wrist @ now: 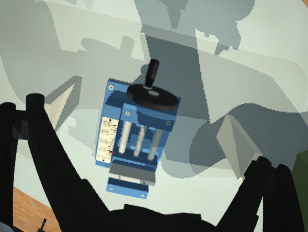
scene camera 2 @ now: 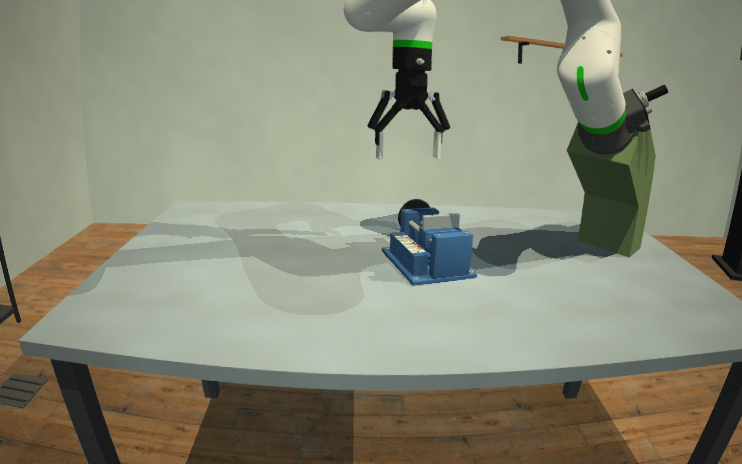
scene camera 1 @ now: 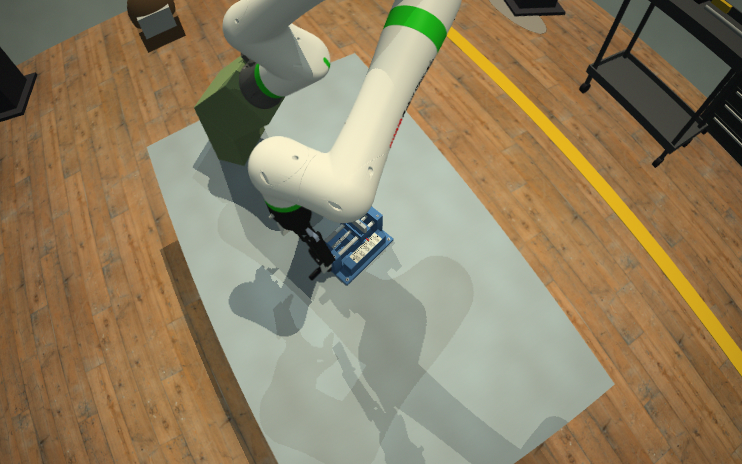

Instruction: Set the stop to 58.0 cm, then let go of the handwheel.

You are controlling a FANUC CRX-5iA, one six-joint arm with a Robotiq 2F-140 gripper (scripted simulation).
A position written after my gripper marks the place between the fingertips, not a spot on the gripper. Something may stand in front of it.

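There is a stop block (wrist: 125,166) in the scene. My own gripper (scene camera 2: 408,158) is visible to me as well, and I find that same gripper in the wrist view at (wrist: 153,108) and in scene camera 1 at (scene camera 1: 306,250).
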